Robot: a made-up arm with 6 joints.
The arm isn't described. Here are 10 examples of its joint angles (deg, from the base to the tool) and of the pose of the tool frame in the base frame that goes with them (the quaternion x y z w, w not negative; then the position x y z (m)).
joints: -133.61 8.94 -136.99 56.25 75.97 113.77
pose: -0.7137 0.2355 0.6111 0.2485 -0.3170 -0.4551 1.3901
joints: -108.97 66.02 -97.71 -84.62 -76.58 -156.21
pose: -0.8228 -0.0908 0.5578 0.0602 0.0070 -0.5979 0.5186
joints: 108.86 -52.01 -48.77 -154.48 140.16 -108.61
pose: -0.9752 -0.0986 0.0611 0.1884 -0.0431 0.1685 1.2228
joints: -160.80 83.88 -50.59 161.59 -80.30 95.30
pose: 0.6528 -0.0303 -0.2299 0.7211 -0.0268 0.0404 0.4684
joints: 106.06 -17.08 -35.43 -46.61 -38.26 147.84
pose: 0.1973 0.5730 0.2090 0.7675 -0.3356 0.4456 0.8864
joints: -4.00 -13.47 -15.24 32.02 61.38 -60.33
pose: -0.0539 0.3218 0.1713 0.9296 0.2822 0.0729 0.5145
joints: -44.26 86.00 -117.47 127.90 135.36 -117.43
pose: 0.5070 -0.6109 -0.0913 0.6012 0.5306 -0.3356 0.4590
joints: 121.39 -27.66 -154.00 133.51 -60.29 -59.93
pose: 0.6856 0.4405 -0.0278 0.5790 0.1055 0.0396 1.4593
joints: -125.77 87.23 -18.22 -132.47 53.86 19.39
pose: 0.0280 0.3747 0.0164 0.9266 0.1311 0.2268 0.3942
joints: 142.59 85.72 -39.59 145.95 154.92 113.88
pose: 0.6182 -0.4264 0.5733 0.3276 -0.2182 0.0222 0.3371
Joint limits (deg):
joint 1: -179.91..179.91
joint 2: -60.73..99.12
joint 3: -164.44..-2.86
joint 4: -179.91..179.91
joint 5: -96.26..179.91
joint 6: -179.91..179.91
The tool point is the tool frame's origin. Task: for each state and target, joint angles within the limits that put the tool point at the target. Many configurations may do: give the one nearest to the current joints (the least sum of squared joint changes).
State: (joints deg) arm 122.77 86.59 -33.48 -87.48 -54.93 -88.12
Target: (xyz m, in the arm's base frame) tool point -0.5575 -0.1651 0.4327
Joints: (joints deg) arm 173.50 57.57 -73.38 -74.63 -53.11 -87.78
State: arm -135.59 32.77 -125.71 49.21 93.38 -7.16
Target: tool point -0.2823 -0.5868 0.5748
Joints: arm -126.00 47.24 -100.11 43.58 105.70 -7.24
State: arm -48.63 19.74 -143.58 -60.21 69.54 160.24
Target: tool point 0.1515 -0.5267 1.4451
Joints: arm -72.19 21.99 -153.85 -62.27 50.69 157.69
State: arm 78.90 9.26 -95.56 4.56 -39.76 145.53
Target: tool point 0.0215 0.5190 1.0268
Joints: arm 84.62 -7.20 -48.35 9.74 -71.34 144.88
